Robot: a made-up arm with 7 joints. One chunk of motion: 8 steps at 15 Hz.
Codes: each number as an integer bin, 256 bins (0 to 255) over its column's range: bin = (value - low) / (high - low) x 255, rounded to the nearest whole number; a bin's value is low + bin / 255 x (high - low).
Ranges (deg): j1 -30..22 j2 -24..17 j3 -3..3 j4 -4..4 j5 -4..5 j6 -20..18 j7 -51..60
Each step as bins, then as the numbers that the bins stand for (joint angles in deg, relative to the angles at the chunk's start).
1 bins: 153 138 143 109 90 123 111
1 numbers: 1.20 -1.81 0.36 -0.58 -0.82 -1.67 -2.68
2 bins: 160 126 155 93 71 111 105
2 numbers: 2.63 -3.74 0.65 -1.08 -1.49 -3.46 -5.29
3 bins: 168 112 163 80 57 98 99
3 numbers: 4.26 -5.99 0.84 -1.49 -1.99 -5.40 -7.91
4 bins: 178 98 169 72 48 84 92
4 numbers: 6.30 -8.24 0.98 -1.74 -2.31 -7.48 -10.95
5 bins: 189 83 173 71 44 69 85
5 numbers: 8.54 -10.65 1.07 -1.77 -2.45 -9.72 -14.00
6 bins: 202 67 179 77 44 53 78
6 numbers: 11.19 -13.23 1.21 -1.58 -2.45 -12.10 -17.05
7 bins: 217 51 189 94 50 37 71
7 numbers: 14.25 -15.80 1.45 -1.05 -2.24 -14.49 -20.09
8 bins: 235 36 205 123 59 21 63
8 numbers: 17.92 -18.21 1.82 -0.14 -1.92 -16.87 -23.58
